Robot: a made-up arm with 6 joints.
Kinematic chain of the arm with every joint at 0, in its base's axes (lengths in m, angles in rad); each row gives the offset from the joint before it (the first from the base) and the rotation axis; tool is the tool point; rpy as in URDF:
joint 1: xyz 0 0 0.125 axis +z
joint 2: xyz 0 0 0 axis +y
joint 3: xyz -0.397 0 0.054 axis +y
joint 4: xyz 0.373 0 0.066 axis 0.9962 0 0.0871
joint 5: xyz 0 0 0 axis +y
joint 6: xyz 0.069 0 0.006 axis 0.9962 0 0.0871
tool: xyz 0 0 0 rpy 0 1.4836 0
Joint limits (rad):
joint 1: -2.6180..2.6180
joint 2: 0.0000..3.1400
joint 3: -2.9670..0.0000
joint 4: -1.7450..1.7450
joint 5: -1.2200..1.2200
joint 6: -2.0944..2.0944
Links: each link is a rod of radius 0.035 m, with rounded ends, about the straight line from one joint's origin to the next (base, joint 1, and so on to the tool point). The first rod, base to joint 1, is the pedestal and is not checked.
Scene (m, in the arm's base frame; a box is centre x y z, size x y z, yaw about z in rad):
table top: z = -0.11
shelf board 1: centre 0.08 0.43 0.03 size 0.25 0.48 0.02 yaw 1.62
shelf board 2: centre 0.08 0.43 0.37 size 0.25 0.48 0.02 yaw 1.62
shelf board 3: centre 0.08 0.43 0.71 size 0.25 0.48 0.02 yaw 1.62
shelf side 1: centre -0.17 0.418 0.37 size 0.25 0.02 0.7 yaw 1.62
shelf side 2: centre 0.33 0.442 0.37 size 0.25 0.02 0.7 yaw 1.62
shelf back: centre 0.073 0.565 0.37 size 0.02 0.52 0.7 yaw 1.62
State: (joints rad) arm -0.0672 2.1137 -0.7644 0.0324 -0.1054 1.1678
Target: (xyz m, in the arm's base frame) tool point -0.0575 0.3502 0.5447
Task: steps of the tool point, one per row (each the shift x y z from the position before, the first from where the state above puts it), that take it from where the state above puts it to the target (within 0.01 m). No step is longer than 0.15 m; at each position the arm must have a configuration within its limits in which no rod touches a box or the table.
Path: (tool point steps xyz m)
1: 0.0095 0.0832 0.1147
2: -0.0360 0.0761 0.1140
3: -0.0738 0.0500 0.1052
4: -0.0962 0.0105 0.0891
5: -0.0478 0.0648 0.0251
6: -0.0665 0.0515 0.0247
7: -0.0810 0.0328 0.0241
8: -0.0902 0.0101 0.0236

